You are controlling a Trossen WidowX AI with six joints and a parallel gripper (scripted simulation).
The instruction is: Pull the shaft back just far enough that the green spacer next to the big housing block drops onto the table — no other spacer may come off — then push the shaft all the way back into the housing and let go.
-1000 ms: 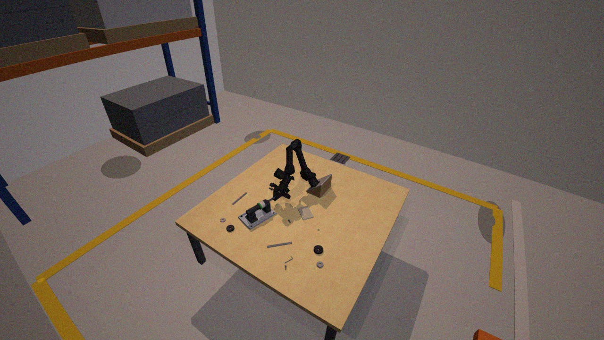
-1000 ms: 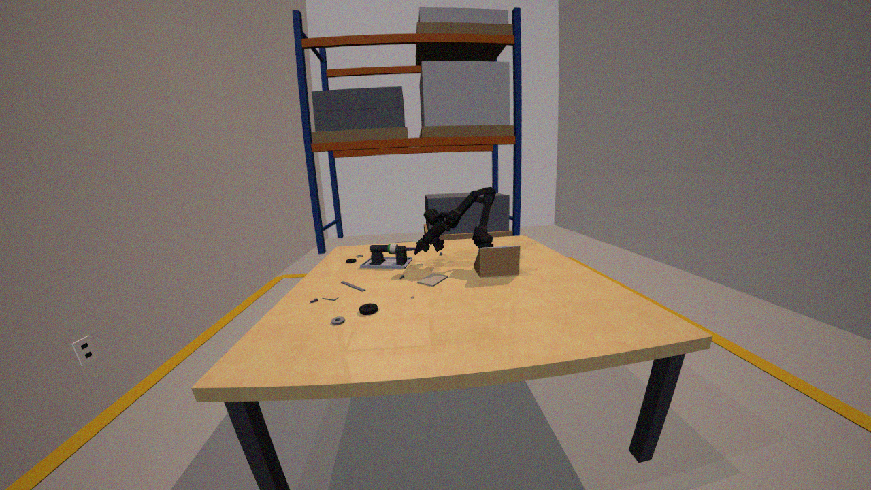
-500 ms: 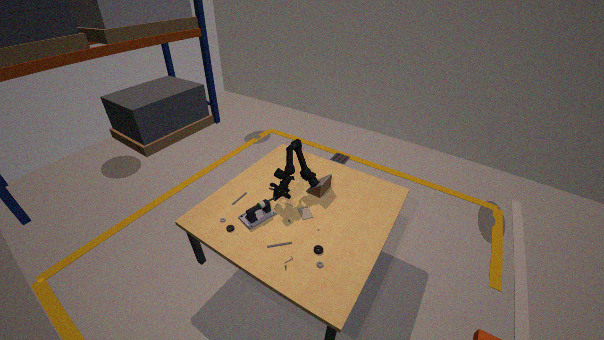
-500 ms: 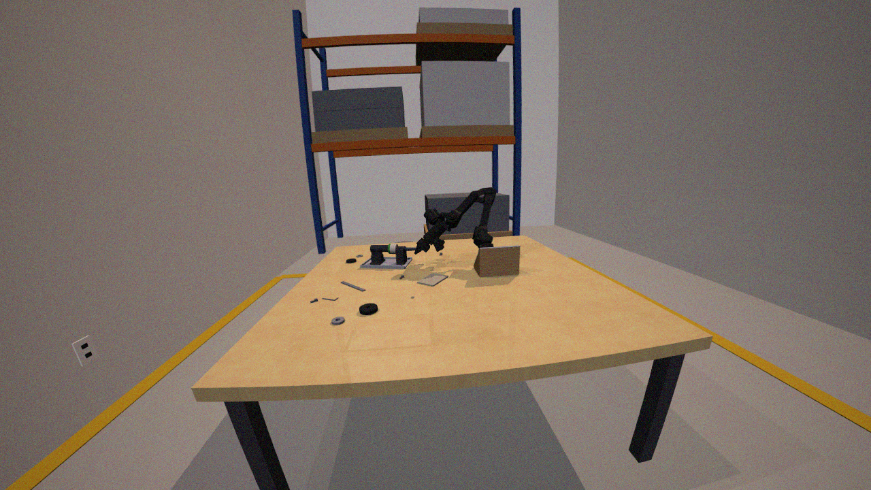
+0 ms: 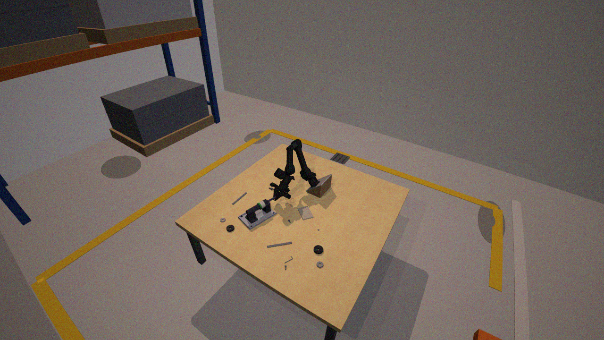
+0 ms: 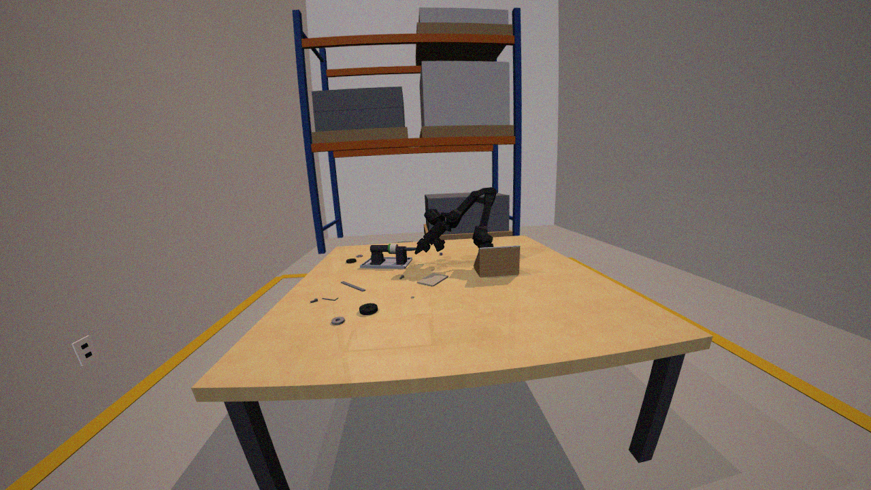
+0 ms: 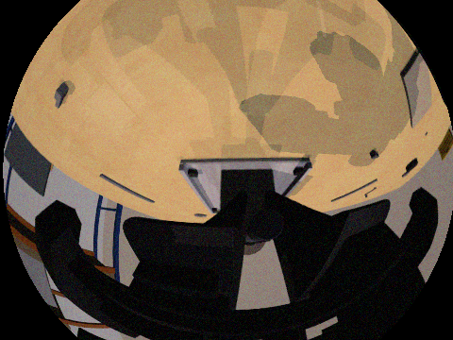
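My gripper tip is now 5 cm short of the shaft, 1 cm to the left of it and 2 cm below it. Also, from my gripper tip: grey plate: 9 cm behind, 22 cm to the left, 5 cm below; then black disc: 13 cm ahead, 49 cm to the left, 5 cm below; then hex key: 29 cm ahead, 39 cm to the left, 5 cm below.
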